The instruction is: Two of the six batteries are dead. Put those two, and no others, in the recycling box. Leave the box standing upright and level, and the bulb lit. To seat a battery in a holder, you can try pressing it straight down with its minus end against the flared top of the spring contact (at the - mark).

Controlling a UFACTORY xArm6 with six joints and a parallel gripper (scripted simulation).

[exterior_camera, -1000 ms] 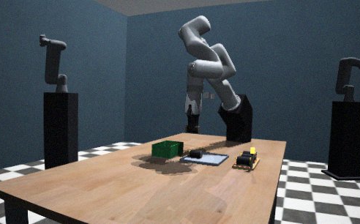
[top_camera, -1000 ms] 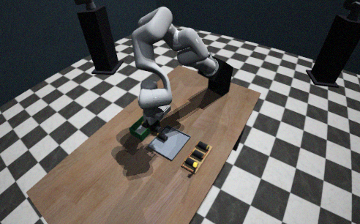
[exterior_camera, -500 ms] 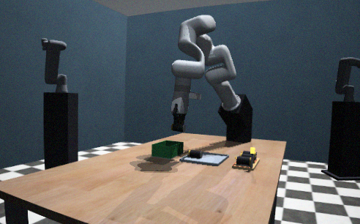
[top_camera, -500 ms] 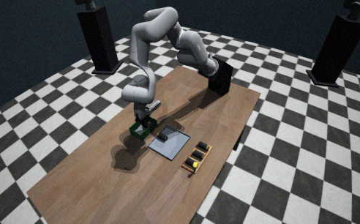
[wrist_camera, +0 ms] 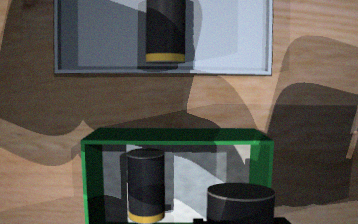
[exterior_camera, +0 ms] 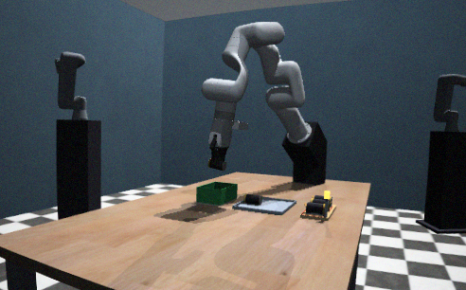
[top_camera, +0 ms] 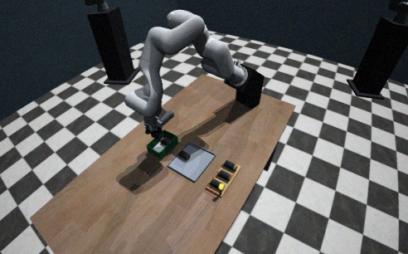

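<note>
My gripper is now 3 cm past the green recycling box and 14 cm above it. Round my hand: grey tray: 3 cm ahead, 18 cm to the left, 16 cm below.
</note>
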